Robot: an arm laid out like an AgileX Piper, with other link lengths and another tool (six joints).
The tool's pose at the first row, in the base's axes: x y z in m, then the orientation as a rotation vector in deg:
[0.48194, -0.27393, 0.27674, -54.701, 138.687, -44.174]
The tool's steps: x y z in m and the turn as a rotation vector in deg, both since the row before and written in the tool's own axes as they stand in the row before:
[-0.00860, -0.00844, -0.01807, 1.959, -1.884, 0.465]
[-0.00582, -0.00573, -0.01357, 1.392, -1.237, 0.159]
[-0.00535, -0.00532, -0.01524, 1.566, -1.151, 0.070]
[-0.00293, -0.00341, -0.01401, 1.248, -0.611, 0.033]
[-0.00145, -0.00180, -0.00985, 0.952, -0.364, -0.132]
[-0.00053, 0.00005, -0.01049, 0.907, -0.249, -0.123]
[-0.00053, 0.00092, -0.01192, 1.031, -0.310, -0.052]
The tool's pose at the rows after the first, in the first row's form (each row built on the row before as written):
[0.48166, -0.26680, 0.29725, -53.666, 136.023, -44.988]
[0.47998, -0.26150, 0.31208, -53.125, 134.166, -45.674]
[0.47627, -0.25569, 0.32763, -52.601, 132.249, -46.620]
[0.47048, -0.25085, 0.34026, -52.145, 130.974, -47.562]
[0.46558, -0.24748, 0.34844, -51.964, 130.042, -48.404]
[0.45881, -0.24344, 0.35538, -51.763, 129.234, -49.260]
[0.45063, -0.23834, 0.36247, -51.434, 128.312, -50.169]

